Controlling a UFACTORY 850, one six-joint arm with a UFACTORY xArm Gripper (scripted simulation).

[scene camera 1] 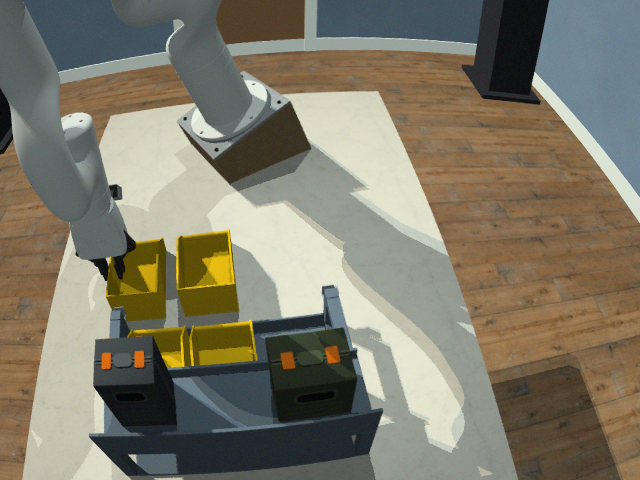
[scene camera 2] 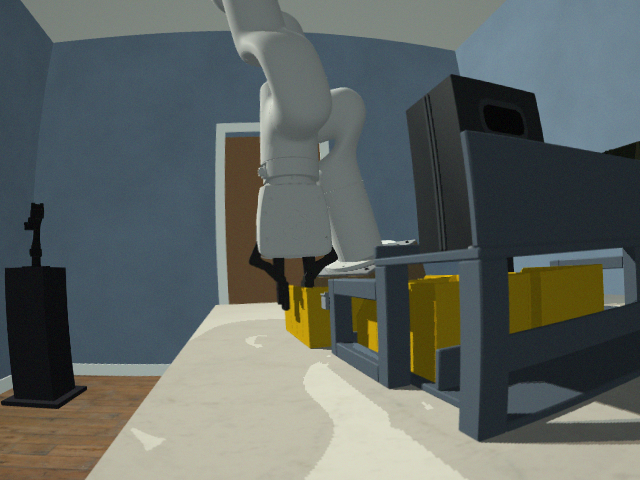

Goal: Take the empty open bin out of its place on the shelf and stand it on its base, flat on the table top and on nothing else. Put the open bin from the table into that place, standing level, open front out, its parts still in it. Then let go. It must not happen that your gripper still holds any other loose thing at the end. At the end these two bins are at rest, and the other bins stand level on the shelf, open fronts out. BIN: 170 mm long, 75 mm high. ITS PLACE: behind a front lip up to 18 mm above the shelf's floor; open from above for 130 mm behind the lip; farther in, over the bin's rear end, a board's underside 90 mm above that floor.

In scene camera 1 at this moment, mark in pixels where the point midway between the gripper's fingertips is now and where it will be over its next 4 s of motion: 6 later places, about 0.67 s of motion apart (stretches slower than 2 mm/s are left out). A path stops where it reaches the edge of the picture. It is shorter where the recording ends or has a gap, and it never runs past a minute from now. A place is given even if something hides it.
My gripper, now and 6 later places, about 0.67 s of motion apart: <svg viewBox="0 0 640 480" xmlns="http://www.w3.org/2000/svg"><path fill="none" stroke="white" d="M114 274L112 269L109 260L104 249L101 240L100 237L141 229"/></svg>
